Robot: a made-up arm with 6 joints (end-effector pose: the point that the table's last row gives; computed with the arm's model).
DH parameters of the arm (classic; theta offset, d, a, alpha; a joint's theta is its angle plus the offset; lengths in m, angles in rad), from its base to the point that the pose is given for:
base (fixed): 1.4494 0 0.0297 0
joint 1: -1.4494 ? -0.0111 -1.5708
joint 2: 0.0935 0 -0.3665 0
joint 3: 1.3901 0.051 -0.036 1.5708
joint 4: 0 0.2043 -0.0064 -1.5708
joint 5: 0 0.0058 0.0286 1.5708
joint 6: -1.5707 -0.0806 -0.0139 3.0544
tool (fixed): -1.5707 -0.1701 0 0
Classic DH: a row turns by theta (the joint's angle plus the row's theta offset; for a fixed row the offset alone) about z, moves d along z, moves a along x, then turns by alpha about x.
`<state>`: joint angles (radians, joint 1 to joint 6).
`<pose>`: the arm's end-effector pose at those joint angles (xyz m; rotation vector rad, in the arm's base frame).
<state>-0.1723 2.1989 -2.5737 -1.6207 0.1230 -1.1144</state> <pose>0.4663 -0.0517 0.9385 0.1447 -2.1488 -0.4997</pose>
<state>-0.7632 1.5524 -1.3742 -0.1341 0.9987 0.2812</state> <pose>0.2128 -0.0847 0.7898 -0.4374 0.2400 2.1067</pose>
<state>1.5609 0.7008 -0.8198 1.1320 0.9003 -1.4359</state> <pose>-0.1271 -0.0154 0.7985 0.6857 1.1033 -0.4162</pose>
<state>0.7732 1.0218 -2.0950 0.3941 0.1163 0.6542</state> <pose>-0.1077 0.0446 1.0990 1.7908 2.3766 -0.8747</pose>
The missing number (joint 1, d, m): 0.4998
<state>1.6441 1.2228 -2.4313 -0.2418 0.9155 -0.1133</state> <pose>-0.0437 0.0381 1.0535 1.6369 1.1723 -1.0337</pose>
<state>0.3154 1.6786 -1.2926 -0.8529 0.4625 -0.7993</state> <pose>0.2968 0.1212 0.7643 0.5617 -0.9555 -1.3166</pose>
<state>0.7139 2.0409 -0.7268 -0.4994 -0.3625 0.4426</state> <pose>0.1906 0.2903 0.5364 0.6176 0.4322 -2.2487</pose>
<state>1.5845 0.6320 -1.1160 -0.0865 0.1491 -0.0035</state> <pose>-0.0622 -0.0081 0.8846 1.5047 1.3772 -0.9866</pose>
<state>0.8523 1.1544 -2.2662 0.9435 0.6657 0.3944</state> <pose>-0.1228 0.0795 1.0853 0.9704 2.2598 -1.2032</pose>
